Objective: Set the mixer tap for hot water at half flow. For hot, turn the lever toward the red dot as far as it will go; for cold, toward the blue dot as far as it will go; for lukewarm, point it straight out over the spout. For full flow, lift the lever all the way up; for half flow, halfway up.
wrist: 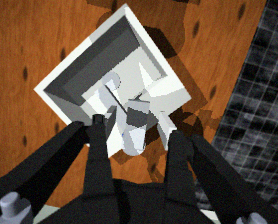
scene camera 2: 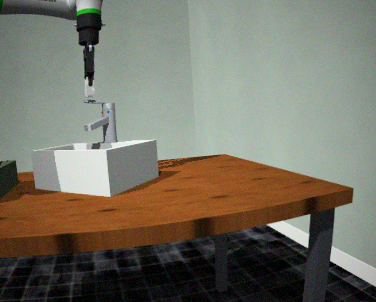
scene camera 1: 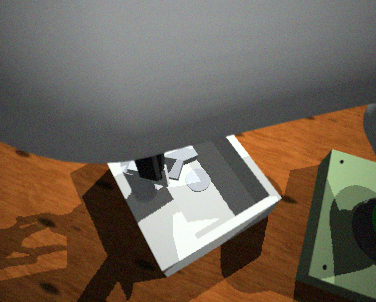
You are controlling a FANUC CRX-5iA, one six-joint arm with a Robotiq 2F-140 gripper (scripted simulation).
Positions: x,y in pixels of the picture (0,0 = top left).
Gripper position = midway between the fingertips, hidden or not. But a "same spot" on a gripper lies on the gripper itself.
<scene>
gripper: wrist; scene camera 2 89,96; scene camera 1
same spot on white basin: [wrist: 120,54] = [scene camera 1: 230,196]
same spot on gripper: [scene camera 1: 153,168] = [wrist: 223,158]
</scene>
